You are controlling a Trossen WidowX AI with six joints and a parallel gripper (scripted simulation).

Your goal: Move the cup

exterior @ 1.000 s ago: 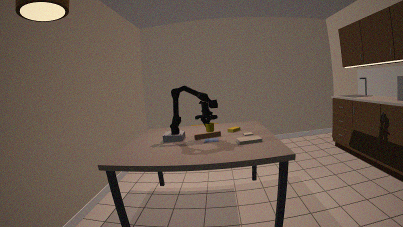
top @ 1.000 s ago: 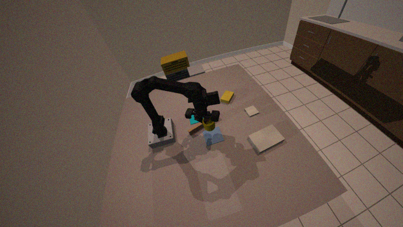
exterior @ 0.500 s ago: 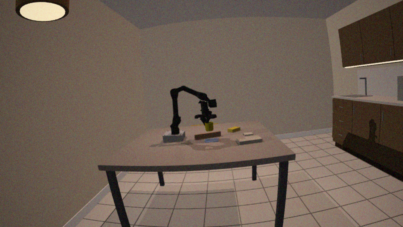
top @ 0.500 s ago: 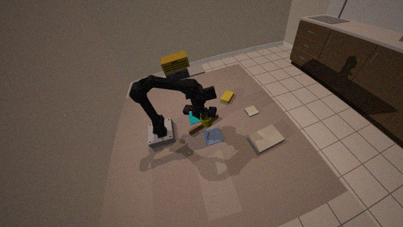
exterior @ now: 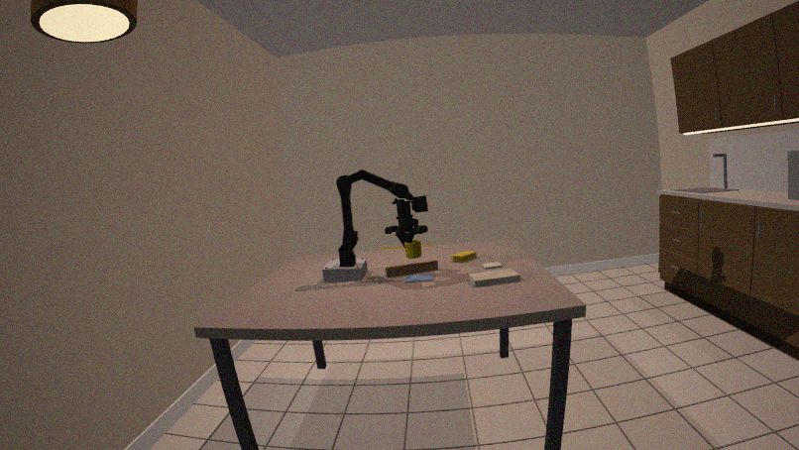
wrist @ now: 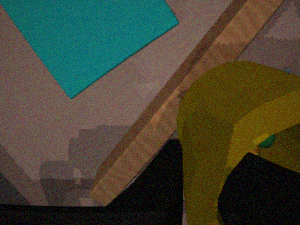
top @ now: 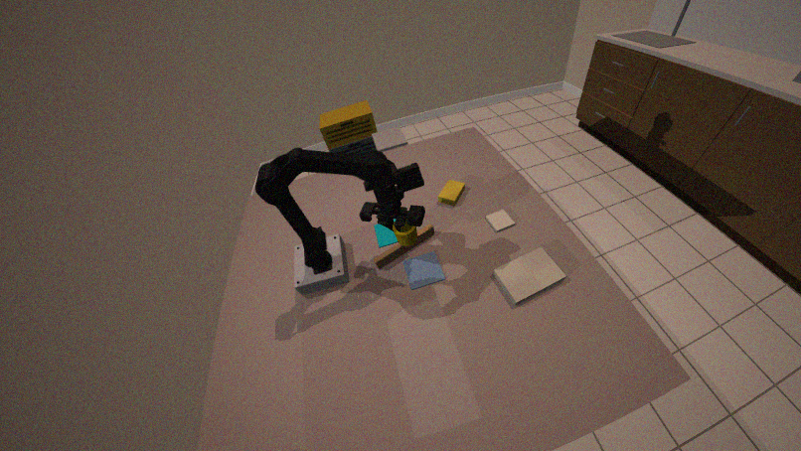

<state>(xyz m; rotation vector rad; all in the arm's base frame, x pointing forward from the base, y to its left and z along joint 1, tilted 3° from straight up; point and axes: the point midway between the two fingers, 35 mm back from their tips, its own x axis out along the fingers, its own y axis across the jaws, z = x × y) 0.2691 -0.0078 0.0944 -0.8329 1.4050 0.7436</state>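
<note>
Now: the wooden bar 10 cm below my gripper tip and 1 cm ahead of it. Round my gripper tip: yellow cup (2 cm to the right, 2 cm ahead); yellow block (26 cm ahead, 18 cm to the left, 9 cm below); blue pad (12 cm below, 10 cm to the right, 4 cm ahead).
</note>
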